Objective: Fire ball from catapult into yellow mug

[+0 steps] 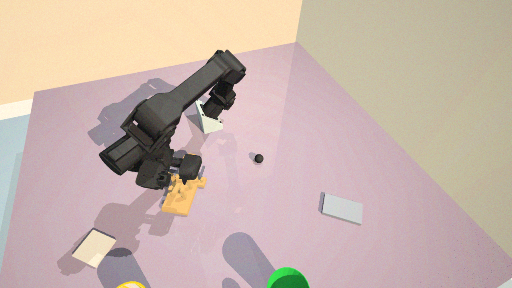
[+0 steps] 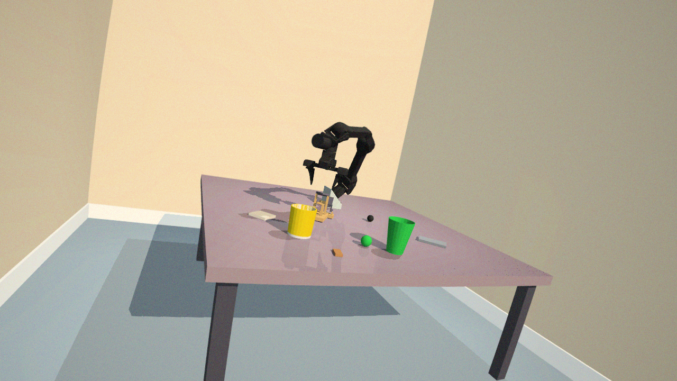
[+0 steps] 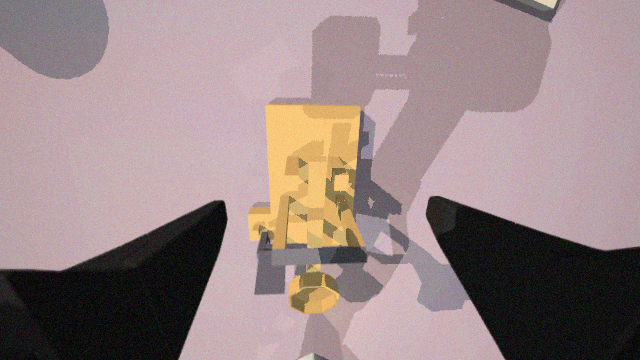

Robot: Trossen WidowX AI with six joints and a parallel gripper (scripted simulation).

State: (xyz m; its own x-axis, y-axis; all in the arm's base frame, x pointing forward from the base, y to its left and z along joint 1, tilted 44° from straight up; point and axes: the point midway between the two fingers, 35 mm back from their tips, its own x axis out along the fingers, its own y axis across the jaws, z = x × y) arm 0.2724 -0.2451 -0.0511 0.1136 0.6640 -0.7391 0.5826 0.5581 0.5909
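The black ball lies 30 cm to the left of my gripper tip, 12 cm below it and 4 cm behind it. Round my gripper tip: cream slab: 24 cm to the right, 13 cm below, 3 cm ahead; yellow mug: 23 cm ahead, 16 cm to the right, 11 cm below; wooden catapult: 9 cm below, 6 cm to the left, 5 cm behind.
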